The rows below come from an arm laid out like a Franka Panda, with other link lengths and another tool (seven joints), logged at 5 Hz.
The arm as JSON. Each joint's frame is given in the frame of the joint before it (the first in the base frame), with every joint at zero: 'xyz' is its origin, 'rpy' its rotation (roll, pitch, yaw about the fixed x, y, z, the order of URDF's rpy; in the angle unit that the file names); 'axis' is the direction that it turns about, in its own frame. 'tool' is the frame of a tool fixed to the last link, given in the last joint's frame.
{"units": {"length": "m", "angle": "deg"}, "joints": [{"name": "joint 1", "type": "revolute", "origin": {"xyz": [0.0, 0.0, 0.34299], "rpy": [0.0, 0.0, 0.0]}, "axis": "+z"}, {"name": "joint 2", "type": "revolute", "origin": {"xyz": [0.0, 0.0, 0.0], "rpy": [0.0, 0.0, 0.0]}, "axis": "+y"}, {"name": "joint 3", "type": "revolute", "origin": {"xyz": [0.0, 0.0, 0.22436], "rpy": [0.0, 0.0, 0.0]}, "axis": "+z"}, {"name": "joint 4", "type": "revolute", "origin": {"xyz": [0.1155, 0.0, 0.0], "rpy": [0.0, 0.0, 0.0]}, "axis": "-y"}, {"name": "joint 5", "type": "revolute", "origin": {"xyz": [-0.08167, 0.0, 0.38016], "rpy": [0.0, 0.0, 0.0]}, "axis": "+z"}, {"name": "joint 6", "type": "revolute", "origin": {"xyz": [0.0, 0.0, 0.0], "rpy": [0.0, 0.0, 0.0]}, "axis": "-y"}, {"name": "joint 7", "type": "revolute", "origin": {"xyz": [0.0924, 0.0, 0.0], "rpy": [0.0, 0.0, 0.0]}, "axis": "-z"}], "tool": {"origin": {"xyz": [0.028, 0.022, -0.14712], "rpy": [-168.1, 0.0, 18.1]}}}
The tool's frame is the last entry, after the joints.
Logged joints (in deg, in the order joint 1, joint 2, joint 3, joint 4, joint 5, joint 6, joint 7), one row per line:
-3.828, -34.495, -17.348, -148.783, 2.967, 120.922, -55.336
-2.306, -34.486, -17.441, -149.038, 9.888, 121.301, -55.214
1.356, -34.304, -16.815, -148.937, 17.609, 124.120, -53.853
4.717, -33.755, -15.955, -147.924, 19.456, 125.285, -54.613
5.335, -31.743, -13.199, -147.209, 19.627, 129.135, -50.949
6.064, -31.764, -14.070, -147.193, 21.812, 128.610, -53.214
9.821, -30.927, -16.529, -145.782, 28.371, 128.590, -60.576
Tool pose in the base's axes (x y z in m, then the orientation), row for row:
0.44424, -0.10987, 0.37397, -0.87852, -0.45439, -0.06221, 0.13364
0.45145, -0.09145, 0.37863, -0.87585, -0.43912, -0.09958, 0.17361
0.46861, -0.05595, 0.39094, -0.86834, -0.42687, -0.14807, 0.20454
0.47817, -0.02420, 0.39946, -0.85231, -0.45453, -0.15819, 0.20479
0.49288, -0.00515, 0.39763, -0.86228, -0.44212, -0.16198, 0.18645
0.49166, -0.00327, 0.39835, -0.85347, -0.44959, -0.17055, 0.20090
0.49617, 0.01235, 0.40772, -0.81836, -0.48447, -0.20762, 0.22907
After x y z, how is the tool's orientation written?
As a quaternion, x y z w.
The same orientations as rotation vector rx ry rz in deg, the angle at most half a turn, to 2 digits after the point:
-145.95, -75.49, -10.33
-142.30, -71.34, -16.18
-138.74, -68.20, -23.66
-136.16, -72.61, -25.27
-139.12, -71.33, -26.13
-136.63, -71.97, -27.30
-129.06, -76.41, -32.74

